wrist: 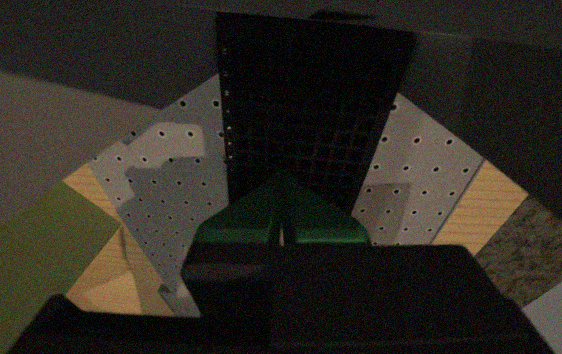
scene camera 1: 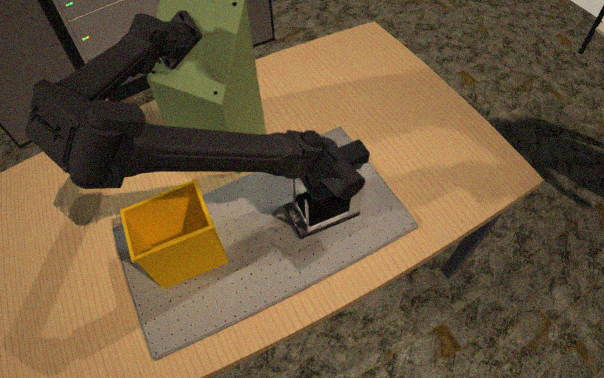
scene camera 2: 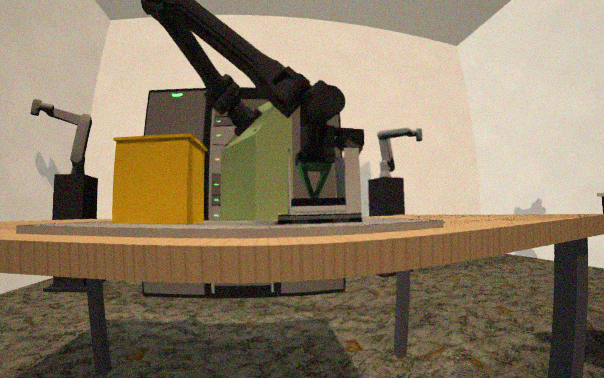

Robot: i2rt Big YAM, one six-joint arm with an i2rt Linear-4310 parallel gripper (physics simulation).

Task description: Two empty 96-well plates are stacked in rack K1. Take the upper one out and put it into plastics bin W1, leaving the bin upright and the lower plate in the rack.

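Places are measured from the arm's base along level axes (x left, y ahead, z down), in centimetres.
Pixels of known places: gripper, fingertip midpoint: (wrist: 281, 177) (scene camera 1: 319, 199) (scene camera 2: 314, 199); arm's base at its link origin: (scene camera 1: 178, 40) (scene camera 2: 249, 123).
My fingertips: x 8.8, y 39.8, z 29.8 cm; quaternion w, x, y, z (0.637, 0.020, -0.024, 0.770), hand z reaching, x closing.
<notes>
For each thing: its top centre in the pictures, then the offset to it from my fingertips.
- Rack K1 at its top centre: (scene camera 2: 315, 153) (scene camera 1: 322, 178) dx +0.3, dy +0.9, dz -9.6 cm
- black 96-well plate at its top centre: (wrist: 297, 157) (scene camera 2: 322, 199) (scene camera 1: 326, 199) dx +1.3, dy +1.1, dz -0.1 cm
- Yellow bin W1 at its top centre: (scene camera 1: 164, 218) (scene camera 2: 163, 143) dx -32.5, dy -10.3, dz -13.3 cm
Rack K1 (scene camera 1: 330, 223) (scene camera 2: 353, 185) has pale upright posts and a dark base. A black 96-well plate (scene camera 2: 318, 202) (wrist: 310, 100) lies in it, its well grid facing up in the wrist view. I cannot make out the two stacked plates separately. My gripper (scene camera 2: 314, 193) (wrist: 281, 177) has green fingers. They are shut and empty, with their tips between the posts, at or just above the plate's top; contact is unclear. In scene camera 1 the wrist hides the fingers. Yellow bin W1 (scene camera 1: 182, 257) (scene camera 2: 150, 180) stands upright and open-topped, left of the rack.
Rack and bin stand on a grey perforated board (scene camera 1: 240, 280) (scene camera 2: 235, 230) on a wooden table (scene camera 1: 450, 165) (scene camera 2: 260, 260). A tall green block (scene camera 1: 240, 90) (scene camera 2: 255, 175) stands behind them. My forearm passes above the board behind the bin.
</notes>
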